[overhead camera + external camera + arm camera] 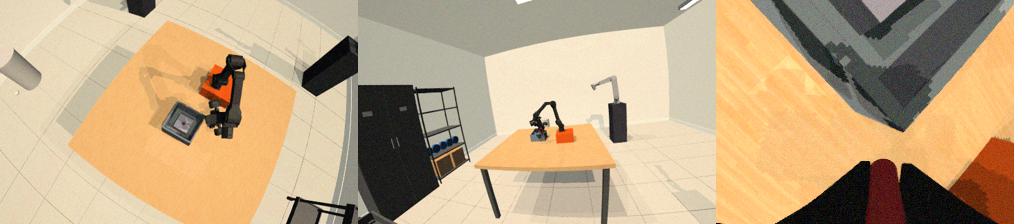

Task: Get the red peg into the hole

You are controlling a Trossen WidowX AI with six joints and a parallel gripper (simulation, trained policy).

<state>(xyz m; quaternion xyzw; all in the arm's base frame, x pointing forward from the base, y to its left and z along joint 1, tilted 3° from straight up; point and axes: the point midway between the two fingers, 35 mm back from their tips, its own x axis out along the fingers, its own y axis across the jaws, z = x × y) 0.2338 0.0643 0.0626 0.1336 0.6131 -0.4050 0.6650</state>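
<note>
Now: the pale plate 12 cm to the right of my gripper tip, 8 cm below it and 8 cm ahead of it. From my gripper tip the other things lie so: grey box: 12 cm to the right, 10 cm below, 8 cm ahead; red peg: 2 cm above, 1 cm to the left.
</note>
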